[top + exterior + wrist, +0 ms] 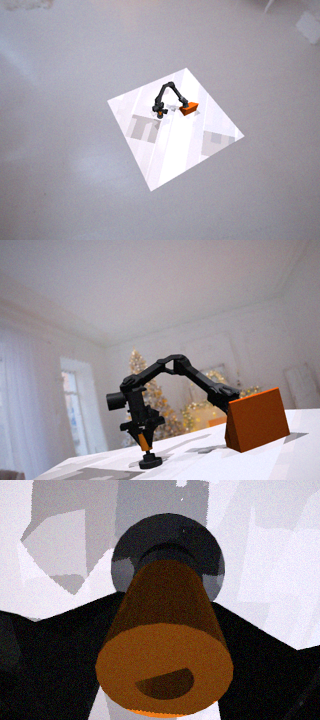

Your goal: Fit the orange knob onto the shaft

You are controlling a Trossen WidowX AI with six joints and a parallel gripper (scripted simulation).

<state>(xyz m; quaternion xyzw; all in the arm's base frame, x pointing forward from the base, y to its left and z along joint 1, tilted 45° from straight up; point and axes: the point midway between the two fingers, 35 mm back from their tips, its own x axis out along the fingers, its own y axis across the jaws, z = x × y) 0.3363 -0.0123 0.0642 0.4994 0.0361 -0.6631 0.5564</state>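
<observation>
The orange knob is 20 mm above my gripper tip. The rest, counted from my gripper tip: dark pedestal (40 mm below).
</observation>
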